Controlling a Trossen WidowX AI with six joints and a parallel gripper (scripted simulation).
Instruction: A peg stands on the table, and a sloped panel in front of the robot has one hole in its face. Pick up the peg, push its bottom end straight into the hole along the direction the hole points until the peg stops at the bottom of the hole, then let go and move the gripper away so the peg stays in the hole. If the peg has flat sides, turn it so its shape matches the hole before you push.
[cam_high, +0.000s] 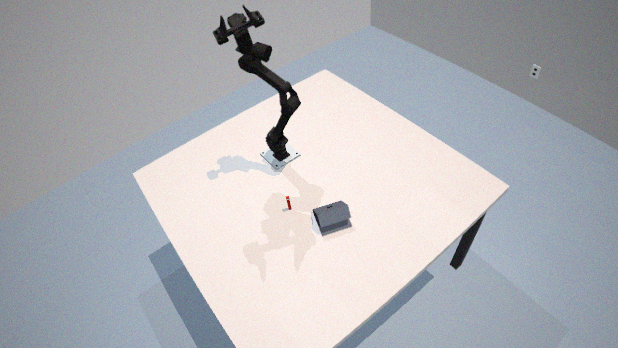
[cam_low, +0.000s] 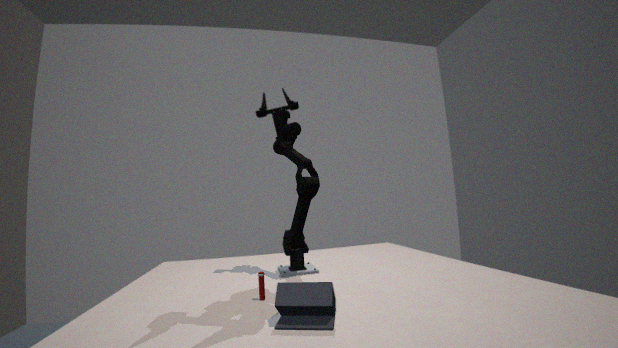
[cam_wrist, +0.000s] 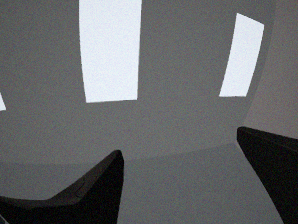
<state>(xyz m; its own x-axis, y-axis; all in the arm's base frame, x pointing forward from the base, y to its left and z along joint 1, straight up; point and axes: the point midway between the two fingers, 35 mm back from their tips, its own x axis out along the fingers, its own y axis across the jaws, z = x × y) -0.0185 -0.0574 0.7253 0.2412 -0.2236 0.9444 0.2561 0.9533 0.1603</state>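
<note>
Now: gripper tip 290 mm short of the peg, 90 mm to the left of it and 710 mm above it. Also, from my gripper tip: dark grey sloped panel (450 mm ahead, 10 mm to the left, 740 mm below).
</note>
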